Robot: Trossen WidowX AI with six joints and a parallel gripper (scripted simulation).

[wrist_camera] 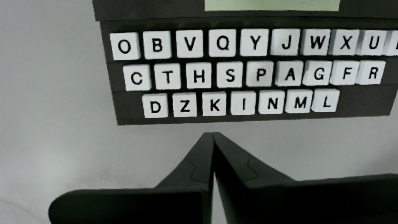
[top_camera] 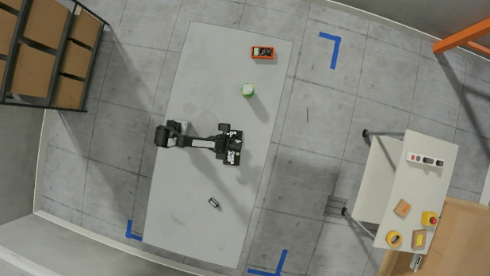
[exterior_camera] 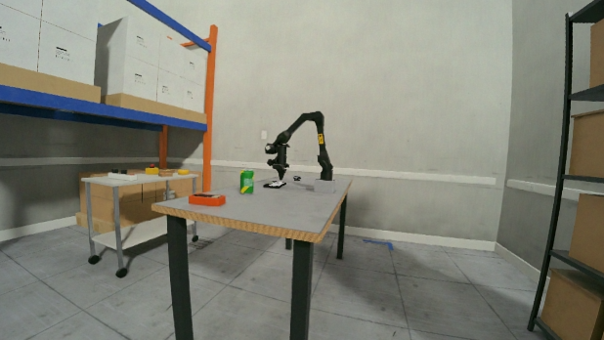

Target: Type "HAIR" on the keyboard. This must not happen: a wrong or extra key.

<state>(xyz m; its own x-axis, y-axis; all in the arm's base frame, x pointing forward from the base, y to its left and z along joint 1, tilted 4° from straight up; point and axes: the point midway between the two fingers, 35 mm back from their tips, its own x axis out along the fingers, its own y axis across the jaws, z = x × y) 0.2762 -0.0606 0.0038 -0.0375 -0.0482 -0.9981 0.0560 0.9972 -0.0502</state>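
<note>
Right now my hand is 60 mm above the key, 50 mm to the left of it and 30 mm short of it. Round my hand: small black object (370 mm to the right, 60 mm below, 50 mm behind).
</note>
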